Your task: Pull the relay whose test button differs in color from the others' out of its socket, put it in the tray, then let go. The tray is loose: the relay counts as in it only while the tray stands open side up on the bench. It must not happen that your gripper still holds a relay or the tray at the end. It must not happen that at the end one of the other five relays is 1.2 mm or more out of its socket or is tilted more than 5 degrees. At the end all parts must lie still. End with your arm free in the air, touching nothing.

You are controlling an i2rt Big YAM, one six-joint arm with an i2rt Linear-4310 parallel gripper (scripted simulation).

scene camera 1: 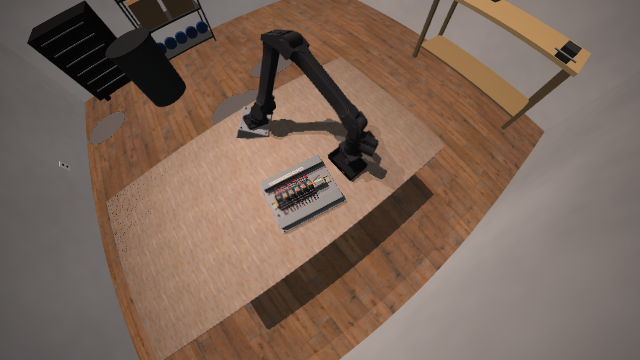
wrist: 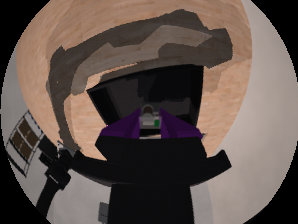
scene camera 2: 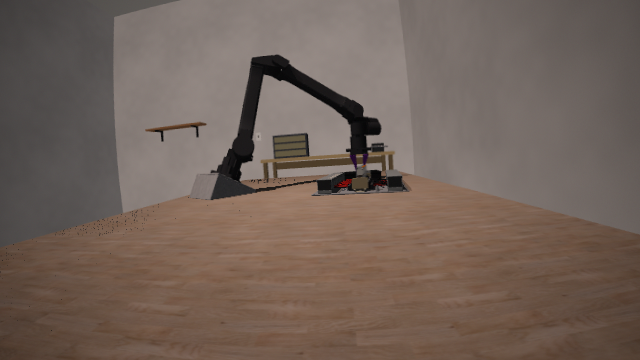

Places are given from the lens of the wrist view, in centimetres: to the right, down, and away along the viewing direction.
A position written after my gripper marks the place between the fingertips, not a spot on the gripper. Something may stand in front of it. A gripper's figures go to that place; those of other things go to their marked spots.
my gripper (wrist: 150, 111): 0, 0, 13
black tray (wrist: 179, 93): 5, -3, 14
